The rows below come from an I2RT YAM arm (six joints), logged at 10 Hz.
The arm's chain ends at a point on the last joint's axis. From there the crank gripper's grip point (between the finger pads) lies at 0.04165 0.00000 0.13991 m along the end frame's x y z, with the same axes.
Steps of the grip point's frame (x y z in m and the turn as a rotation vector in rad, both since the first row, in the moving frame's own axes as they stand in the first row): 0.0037, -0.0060, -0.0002, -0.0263, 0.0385, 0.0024; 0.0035, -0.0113, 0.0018, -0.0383, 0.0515, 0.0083; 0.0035, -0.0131, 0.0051, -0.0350, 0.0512, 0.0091; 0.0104, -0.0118, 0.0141, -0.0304, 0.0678, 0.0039; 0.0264, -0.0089, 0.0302, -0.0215, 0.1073, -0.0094; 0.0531, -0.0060, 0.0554, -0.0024, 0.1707, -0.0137; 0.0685, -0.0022, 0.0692, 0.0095, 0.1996, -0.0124
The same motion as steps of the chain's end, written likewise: -0.0016, -0.0098, 0.0016, -0.0263, 0.0385, 0.0024; -0.0036, -0.0170, 0.0042, -0.0383, 0.0515, 0.0083; -0.0036, -0.0184, 0.0075, -0.0350, 0.0512, 0.0091; 0.0010, -0.0162, 0.0173, -0.0304, 0.0678, 0.0039; 0.0116, -0.0114, 0.0355, -0.0215, 0.1073, -0.0094; 0.0299, -0.0056, 0.0645, -0.0024, 0.1707, -0.0137; 0.0416, -0.0002, 0.0802, 0.0095, 0.1996, -0.0124
